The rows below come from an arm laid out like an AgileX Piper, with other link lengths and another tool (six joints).
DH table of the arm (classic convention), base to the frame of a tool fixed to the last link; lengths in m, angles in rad. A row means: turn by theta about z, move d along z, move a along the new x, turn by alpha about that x. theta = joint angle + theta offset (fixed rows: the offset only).
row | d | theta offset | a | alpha
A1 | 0.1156 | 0 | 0 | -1.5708
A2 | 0 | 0.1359 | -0.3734 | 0
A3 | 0 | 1.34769 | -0.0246 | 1.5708
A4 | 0.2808 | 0 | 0 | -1.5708
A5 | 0 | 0 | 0 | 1.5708
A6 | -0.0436 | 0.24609 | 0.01 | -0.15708
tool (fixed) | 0.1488 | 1.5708 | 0 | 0
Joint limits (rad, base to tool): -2.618..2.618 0..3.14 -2.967..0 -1.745..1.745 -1.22..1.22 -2.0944..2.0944
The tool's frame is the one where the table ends.
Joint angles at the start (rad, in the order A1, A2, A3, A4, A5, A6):
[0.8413, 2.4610, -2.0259, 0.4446, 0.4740, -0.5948]
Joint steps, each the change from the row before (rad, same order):
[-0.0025, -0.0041, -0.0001, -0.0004, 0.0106, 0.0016]
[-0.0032, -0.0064, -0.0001, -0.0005, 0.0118, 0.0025]
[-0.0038, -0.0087, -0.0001, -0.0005, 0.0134, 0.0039]
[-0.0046, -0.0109, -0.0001, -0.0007, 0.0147, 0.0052]
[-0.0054, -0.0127, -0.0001, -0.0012, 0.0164, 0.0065]
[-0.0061, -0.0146, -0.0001, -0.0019, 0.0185, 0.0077]
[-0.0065, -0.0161, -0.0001, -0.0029, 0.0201, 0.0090]
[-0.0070, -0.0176, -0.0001, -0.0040, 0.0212, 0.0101]
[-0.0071, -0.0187, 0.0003, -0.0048, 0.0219, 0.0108]
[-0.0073, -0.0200, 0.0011, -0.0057, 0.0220, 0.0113]
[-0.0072, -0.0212, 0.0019, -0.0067, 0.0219, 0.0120]
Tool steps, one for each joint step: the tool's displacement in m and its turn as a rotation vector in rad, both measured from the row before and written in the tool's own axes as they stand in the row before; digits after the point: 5 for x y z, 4 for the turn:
[-0.00036, 0.00093, -0.00252, 0.0051, 0.0019, 0.0030]
[-0.00028, 0.00181, -0.00375, 0.0037, 0.0019, 0.0036]
[-0.00009, 0.00263, -0.00499, 0.0027, 0.0021, 0.0048]
[-0.00005, 0.00341, -0.00623, 0.0015, 0.0019, 0.0058]
[-0.00007, 0.00393, -0.00731, 0.0011, 0.0017, 0.0067]
[0.00002, 0.00439, -0.00845, 0.0012, 0.0016, 0.0074]
[0.00020, 0.00467, -0.00934, 0.0013, 0.0013, 0.0077]
[0.00030, 0.00494, -0.01026, 0.0010, 0.0006, 0.0078]
[0.00052, 0.00491, -0.01086, 0.0012, 0.0001, 0.0078]
[0.00067, 0.00485, -0.01151, 0.0010, -0.0008, 0.0075]
[0.00096, 0.00471, -0.01204, 0.0008, -0.0016, 0.0072]

